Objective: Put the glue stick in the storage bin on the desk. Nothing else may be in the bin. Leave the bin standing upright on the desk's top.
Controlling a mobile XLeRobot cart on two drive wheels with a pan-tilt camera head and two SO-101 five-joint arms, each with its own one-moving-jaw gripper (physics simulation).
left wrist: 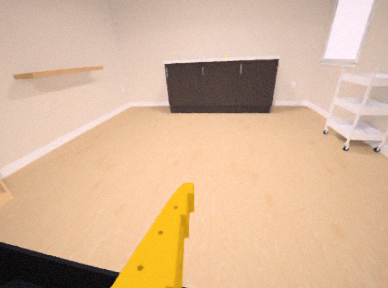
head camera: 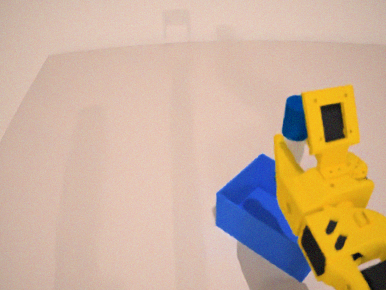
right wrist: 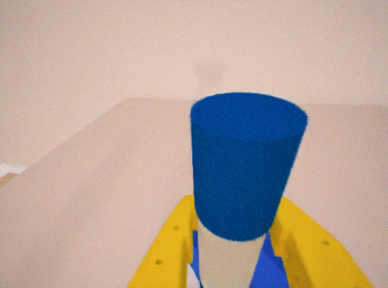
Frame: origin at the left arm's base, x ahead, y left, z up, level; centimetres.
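Seen in the pictures: left hand, tool point: [left wrist: 193, 193]; right hand, tool point: [head camera: 280, 138] [right wrist: 197, 207].
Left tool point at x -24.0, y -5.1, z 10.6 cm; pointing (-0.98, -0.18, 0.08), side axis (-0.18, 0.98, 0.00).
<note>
A point is followed by its place in that frame.
The glue stick [head camera: 294, 118] {x 28.2, y -23.1, z 22.0 cm} [right wrist: 242, 172], white with a dark blue cap, is held roughly upright between the jaws of my right gripper [head camera: 295, 149] {x 29.3, y -22.5, z 18.9 cm} [right wrist: 235, 200] {x 29.3, y -22.5, z 18.9 cm}. In the head view they overlap the back right of the blue storage bin [head camera: 260, 235] {x 32.5, y -22.9, z -0.9 cm} [right wrist: 272, 272] {x 38.5, y -29.8, z -5.3 cm}. The bin stands upright on the desk [head camera: 125, 150] {x 54.9, y -0.9, z -5.5 cm} [right wrist: 115, 175] {x 50.8, y 4.0, z -5.5 cm}; a dark shadow shows inside, and the arm hides its right part. In the right wrist view, parts of the bin show behind and below the stick. My left gripper [left wrist: 188, 192] is fully open, one notched jaw showing, over the floor away from the desk.
The desk's far edge and left corner show in the head view. In the left wrist view, a dark cabinet [left wrist: 220, 86] {x -312.4, y -17.2, z -29.4 cm} stands at the far wall, a white wheeled cart [left wrist: 356, 106] {x -201.2, y 120.2, z -31.6 cm} at the right, and a wooden shelf [left wrist: 60, 73] {x -189.3, y -194.1, z 8.9 cm} hangs on the left wall.
</note>
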